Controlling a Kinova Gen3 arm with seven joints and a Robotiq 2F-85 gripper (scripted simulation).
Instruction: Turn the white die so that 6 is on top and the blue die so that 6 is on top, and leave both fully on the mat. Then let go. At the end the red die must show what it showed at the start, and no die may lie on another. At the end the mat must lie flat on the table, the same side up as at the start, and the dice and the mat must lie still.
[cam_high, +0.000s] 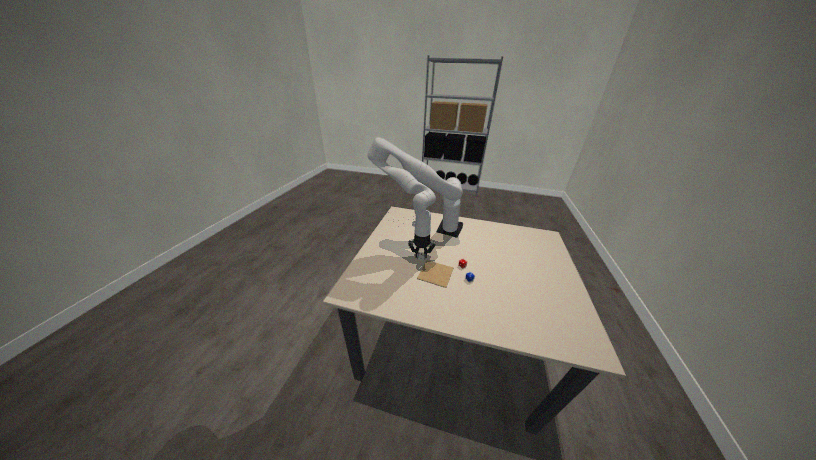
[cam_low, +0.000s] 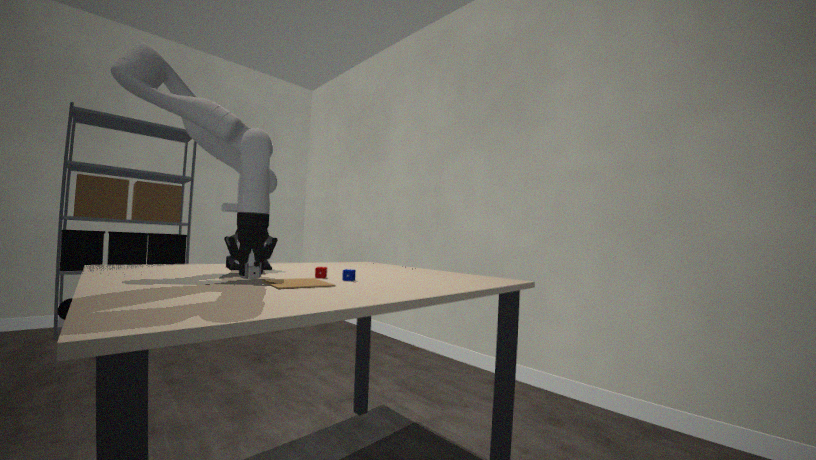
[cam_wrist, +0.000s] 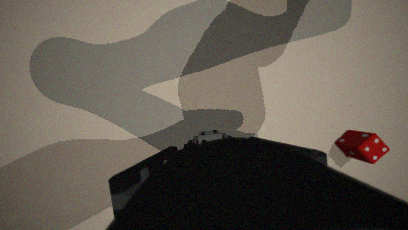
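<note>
Now: the tan mat 90 mm to the left of my hand, 70 mm ahead of it and 30 mm below it. The rest, counted from my hand: white die (10 mm below); then blue die (250 mm to the left, 50 mm ahead, 10 mm below); then red die (210 mm to the left, 30 mm behind, 10 mm below).
</note>
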